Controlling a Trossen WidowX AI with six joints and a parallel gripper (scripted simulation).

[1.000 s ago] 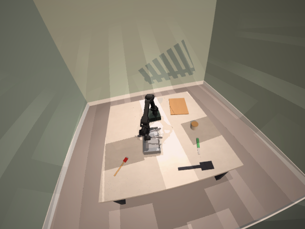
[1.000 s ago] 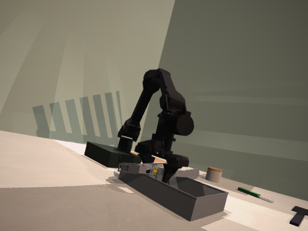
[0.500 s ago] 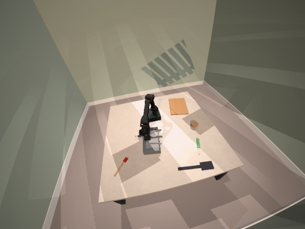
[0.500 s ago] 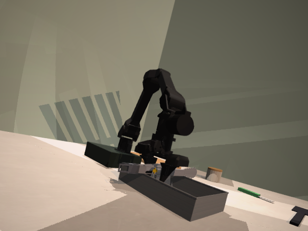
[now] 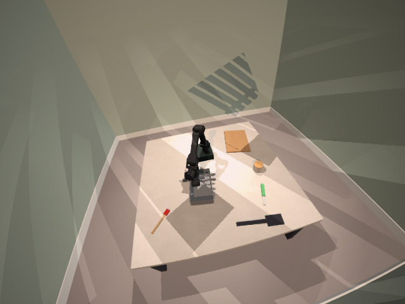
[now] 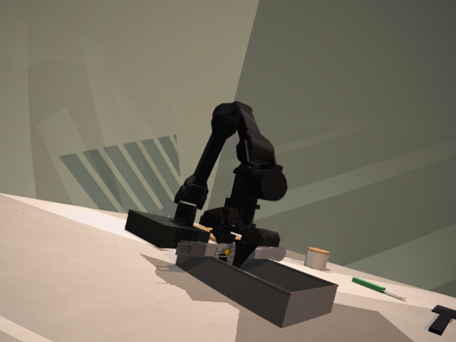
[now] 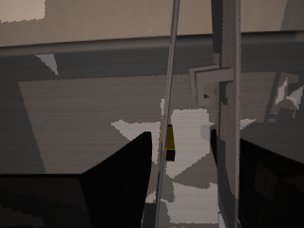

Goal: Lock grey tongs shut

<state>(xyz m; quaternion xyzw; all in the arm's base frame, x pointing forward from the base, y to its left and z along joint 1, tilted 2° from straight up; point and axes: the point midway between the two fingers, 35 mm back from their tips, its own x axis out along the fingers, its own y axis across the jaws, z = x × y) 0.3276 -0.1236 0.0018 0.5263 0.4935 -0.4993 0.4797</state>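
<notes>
Now: the grey roasting tin 4 cm ahead of my gripper tip and 3 cm to the left of it. The rest, counted from my gripper tip: black spatula (41 cm to the left, 40 cm ahead, 3 cm below); then green-handled tool (49 cm to the left, 21 cm ahead, 2 cm below); then cork-lidded jar (54 cm to the left, 4 cm behind).
</notes>
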